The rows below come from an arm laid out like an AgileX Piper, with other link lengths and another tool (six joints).
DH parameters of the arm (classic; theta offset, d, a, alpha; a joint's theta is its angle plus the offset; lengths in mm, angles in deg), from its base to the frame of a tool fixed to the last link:
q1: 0 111.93 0 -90
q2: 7.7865 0 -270.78 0
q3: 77.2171 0 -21.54 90
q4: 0 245.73 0 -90
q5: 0 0 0 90
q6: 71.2 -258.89 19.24 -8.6
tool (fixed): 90 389.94 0 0
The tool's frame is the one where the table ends.
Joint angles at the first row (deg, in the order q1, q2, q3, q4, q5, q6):
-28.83 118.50 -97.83 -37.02 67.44 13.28
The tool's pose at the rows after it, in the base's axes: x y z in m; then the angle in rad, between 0 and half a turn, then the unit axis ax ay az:
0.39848, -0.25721, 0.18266, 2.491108, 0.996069, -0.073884, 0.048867
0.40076, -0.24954, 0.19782, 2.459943, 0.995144, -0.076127, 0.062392
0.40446, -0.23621, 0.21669, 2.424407, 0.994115, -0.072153, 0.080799
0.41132, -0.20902, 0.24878, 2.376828, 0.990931, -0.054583, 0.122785
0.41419, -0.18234, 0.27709, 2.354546, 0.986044, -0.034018, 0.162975
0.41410, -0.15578, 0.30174, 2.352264, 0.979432, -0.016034, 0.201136
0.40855, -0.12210, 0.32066, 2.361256, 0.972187, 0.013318, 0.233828
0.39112, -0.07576, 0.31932, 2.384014, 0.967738, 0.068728, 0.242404
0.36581, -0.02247, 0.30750, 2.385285, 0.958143, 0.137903, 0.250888
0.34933, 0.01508, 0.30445, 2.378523, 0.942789, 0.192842, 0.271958
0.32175, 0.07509, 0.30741, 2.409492, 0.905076, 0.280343, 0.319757
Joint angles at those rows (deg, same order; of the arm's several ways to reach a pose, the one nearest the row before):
-27.97 116.99 -97.83 -37.77 68.07 14.29
-26.56 115.31 -97.83 -39.08 68.71 15.79
-24.37 113.17 -97.83 -40.65 69.49 17.18
-20.38 109.47 -97.77 -42.74 69.77 18.60
-16.88 106.01 -97.77 -43.63 69.82 18.79
-13.56 102.78 -97.71 -43.63 69.88 18.84
-9.32 98.70 -95.75 -43.63 69.88 18.85
-2.96 92.86 -88.55 -44.07 70.12 19.18
6.18 86.54 -78.82 -46.86 70.46 22.03
13.45 82.98 -73.87 -49.49 70.51 23.94
25.37 78.48 -69.26 -51.71 70.27 25.46

